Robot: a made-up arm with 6 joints.
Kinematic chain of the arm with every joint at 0, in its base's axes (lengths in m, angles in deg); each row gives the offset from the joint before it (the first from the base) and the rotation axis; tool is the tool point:
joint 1: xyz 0 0 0.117 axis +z
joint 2: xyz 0 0 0 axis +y
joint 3: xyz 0 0 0.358 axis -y
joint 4: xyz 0 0 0 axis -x
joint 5: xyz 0.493 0 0 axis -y
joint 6: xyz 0 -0.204 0 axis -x
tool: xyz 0 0 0
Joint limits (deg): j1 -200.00..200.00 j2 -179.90..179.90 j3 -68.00..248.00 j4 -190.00..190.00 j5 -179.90..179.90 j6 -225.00..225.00
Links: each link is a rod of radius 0.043 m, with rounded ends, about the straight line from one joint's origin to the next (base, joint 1, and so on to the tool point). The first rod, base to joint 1, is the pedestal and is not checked.
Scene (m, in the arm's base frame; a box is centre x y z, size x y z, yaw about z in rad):
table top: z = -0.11
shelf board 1: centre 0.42 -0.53 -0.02 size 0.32 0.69 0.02 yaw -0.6
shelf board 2: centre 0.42 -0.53 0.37 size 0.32 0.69 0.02 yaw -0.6
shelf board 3: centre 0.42 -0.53 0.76 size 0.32 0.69 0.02 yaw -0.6
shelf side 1: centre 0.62 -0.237 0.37 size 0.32 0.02 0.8 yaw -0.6
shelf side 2: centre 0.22 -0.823 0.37 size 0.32 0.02 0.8 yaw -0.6
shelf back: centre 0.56 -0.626 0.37 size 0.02 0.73 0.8 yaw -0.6
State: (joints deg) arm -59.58 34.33 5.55 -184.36 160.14 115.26
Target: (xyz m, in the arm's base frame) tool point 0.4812 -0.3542 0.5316
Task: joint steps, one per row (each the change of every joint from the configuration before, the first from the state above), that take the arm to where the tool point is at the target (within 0.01 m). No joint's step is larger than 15 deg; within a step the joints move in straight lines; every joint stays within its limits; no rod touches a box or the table.
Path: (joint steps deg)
1: -4.75 -12.43 -11.35 6.57 0.00 0.00
2: -4.76 -12.43 -11.34 6.57 0.00 0.00
3: -4.75 -12.43 -11.35 6.57 0.00 0.00
4: -4.75 -12.43 -11.35 6.58 0.00 0.00
5: 2.84 -8.67 11.77 -7.16 0.00 0.00
6: 2.84 -8.67 11.76 -7.16 0.00 0.00
7: 5.60 14.82 10.68 -5.31 0.00 0.00
8: 5.61 14.81 10.69 -5.31 0.00 0.00
9: 5.60 14.81 10.68 -5.31 0.00 0.00

